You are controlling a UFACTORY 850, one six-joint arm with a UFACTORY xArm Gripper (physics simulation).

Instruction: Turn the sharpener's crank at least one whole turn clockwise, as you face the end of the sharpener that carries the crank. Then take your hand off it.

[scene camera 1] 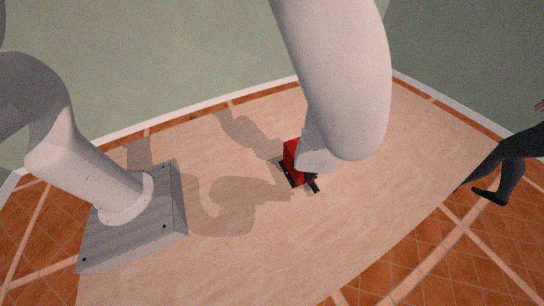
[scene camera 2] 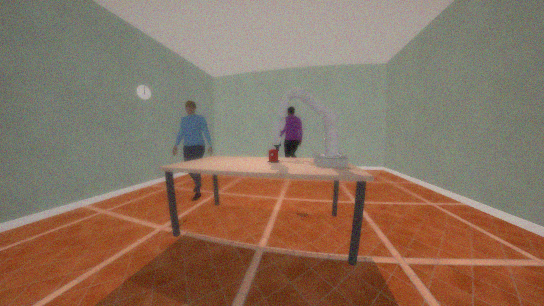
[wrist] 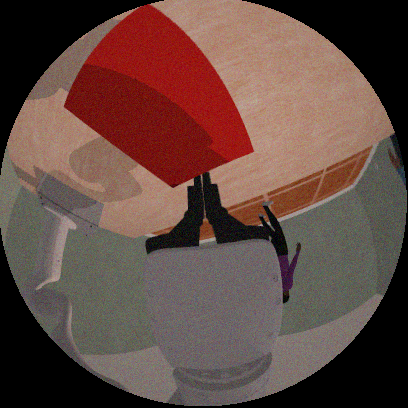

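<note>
The red sharpener (scene camera 1: 291,150) (scene camera 2: 273,156) (wrist: 170,95) stands upright on the table (scene camera 1: 240,270) (scene camera 2: 225,167) (wrist: 305,80). In scene camera 1, its crank's black handle (scene camera 1: 314,187) sticks out low at the end facing the lower right. The crank is hidden in the wrist view and cannot be made out in scene camera 2. My gripper (scene camera 1: 310,176) (scene camera 2: 277,146) (wrist: 201,180) is shut and empty, with its fingertips at the crank end, close to the sharpener's upper edge. The arm hides part of this end in scene camera 1. I cannot tell whether the fingertips touch the crank.
The arm's grey base plate (scene camera 1: 135,220) (scene camera 2: 331,160) (wrist: 75,197) is fixed at one side of the table. A person in purple (scene camera 2: 293,128) (wrist: 285,270) stands behind the table. A person in blue (scene camera 2: 194,131) stands farther left in scene camera 2.
</note>
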